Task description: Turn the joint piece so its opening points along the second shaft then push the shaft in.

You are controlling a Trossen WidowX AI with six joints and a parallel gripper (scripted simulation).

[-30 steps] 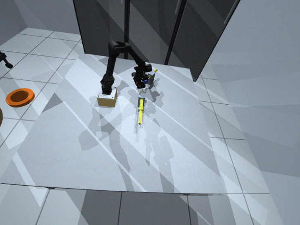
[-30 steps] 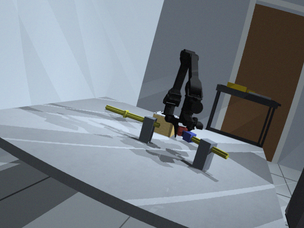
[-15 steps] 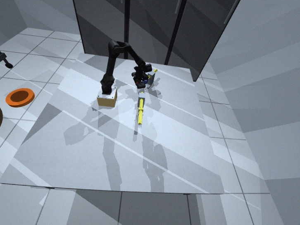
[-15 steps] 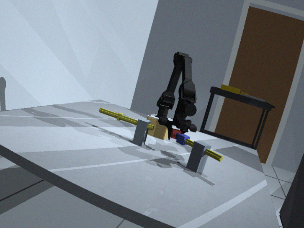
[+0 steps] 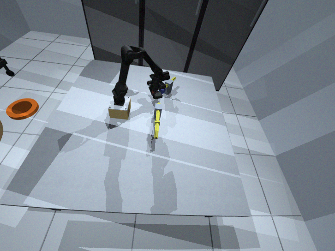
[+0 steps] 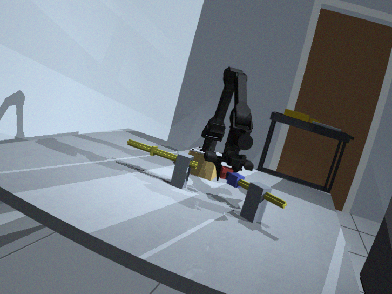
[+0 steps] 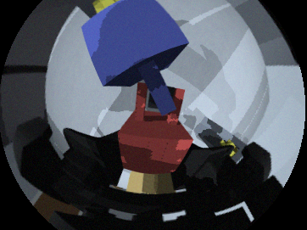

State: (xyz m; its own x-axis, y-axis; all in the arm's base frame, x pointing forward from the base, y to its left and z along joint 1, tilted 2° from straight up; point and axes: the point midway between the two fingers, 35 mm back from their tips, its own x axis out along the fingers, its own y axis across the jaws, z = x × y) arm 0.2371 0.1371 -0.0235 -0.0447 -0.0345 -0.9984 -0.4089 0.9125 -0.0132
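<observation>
The red joint piece lies 40 mm above my gripper tip, 20 mm ahead of it and 10 mm to the left of it.
</observation>
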